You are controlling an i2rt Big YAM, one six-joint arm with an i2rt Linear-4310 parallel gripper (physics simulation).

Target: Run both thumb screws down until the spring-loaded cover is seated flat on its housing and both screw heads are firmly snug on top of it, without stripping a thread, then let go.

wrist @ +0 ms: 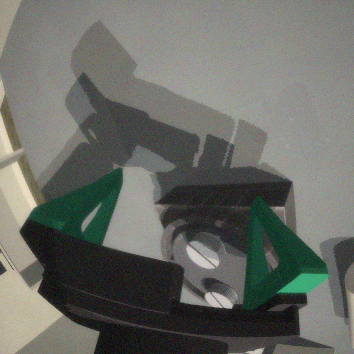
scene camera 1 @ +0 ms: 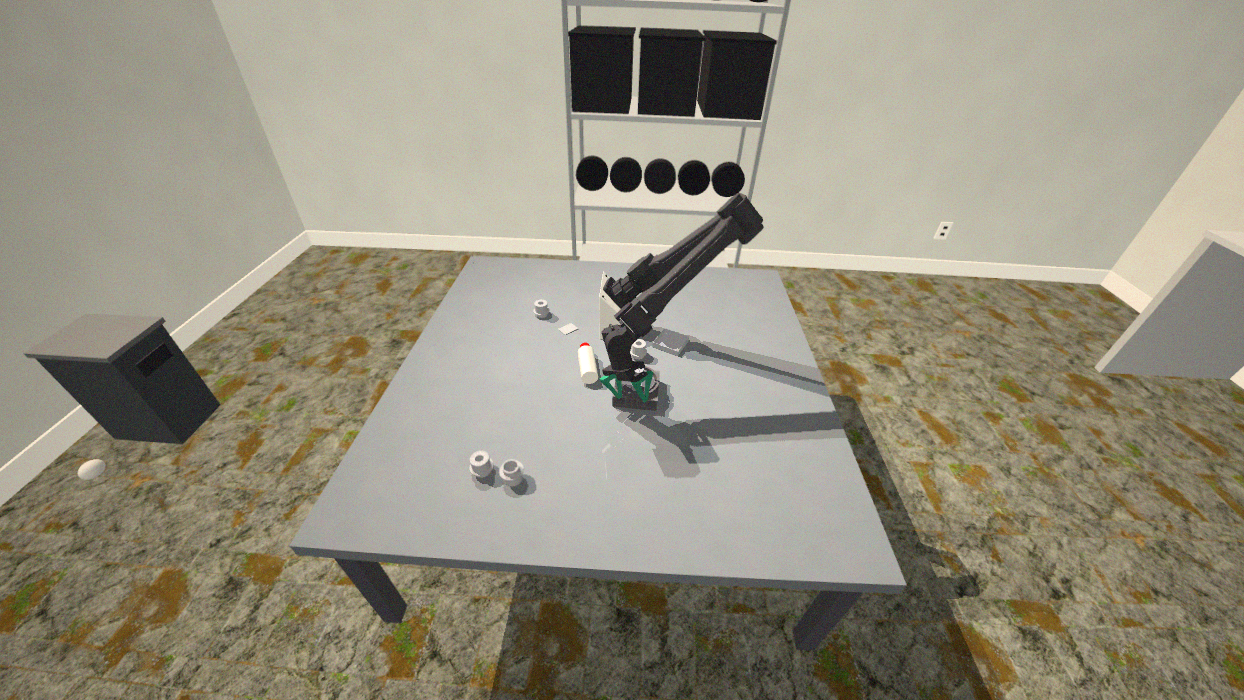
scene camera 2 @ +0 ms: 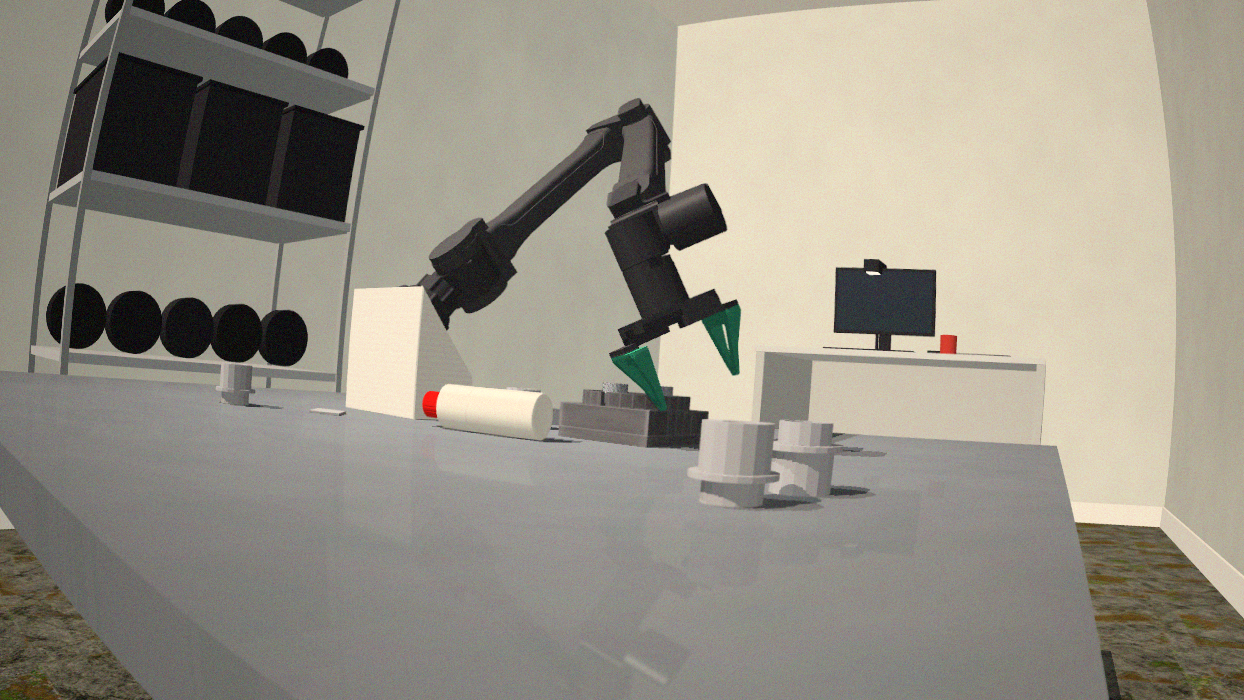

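Pixels of known places: gripper, fingertip midpoint: (wrist: 188, 188) (scene camera 1: 632, 399) (scene camera 2: 701, 392); arm's base, link origin: (scene camera 1: 617, 297) (scene camera 2: 407, 329).
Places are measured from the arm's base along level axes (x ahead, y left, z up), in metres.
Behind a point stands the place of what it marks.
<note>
The dark square housing (scene camera 1: 635, 403) @(z -0.094, x 0.378, y 0.124 m) (scene camera 2: 604, 424) @(z -0.097, x 0.323, y 0.056 m) (wrist: 225, 195) @(z -0.092, x 0.379, y 0.113 m) stands on the table. In the wrist view, the round grey cover (wrist: 231, 267) @(z -0.063, x 0.324, y 0.103 m) lies inside its ring. Two slotted thumb screws show on the cover, one nearer the middle (wrist: 202, 254) @(z -0.050, x 0.348, y 0.119 m) and one lower (wrist: 219, 299) @(z -0.051, x 0.288, y 0.114 m). One knurled screw head (scene camera 2: 615, 387) @(z -0.055, x 0.293, y 0.105 m) shows above the housing in scene camera 2. How flat the cover sits, I cannot tell. My gripper (scene camera 2: 700, 391) @(z -0.054, x 0.405, y 0.119 m) (wrist: 188, 188) @(z -0.054, x 0.405, y 0.119 m) is wide open, empty and tilted. One green finger is low at the housing; the other is higher, out to the side.
A white bottle with a red cap (scene camera 1: 587, 363) @(z -0.066, x 0.272, y -0.037 m) (scene camera 2: 494, 410) @(z -0.089, x 0.270, y -0.061 m) lies beside the housing. Two grey flanged cylinders (scene camera 1: 480, 464) @(z -0.067, x 0.675, y -0.199 m) (scene camera 1: 511, 472) @(z -0.067, x 0.681, y -0.120 m) stand nearer the front edge, another (scene camera 1: 541, 308) @(z -0.075, x 0.013, y -0.263 m) (scene camera 2: 234, 383) @(z -0.090, x 0.013, y -0.281 m) farther back. A flat white piece (scene camera 1: 568, 329) @(z -0.113, x 0.061, y -0.155 m) and a white block (scene camera 2: 387, 348) @(z -0.029, x 0.026, y -0.049 m) are near the arm's base.
</note>
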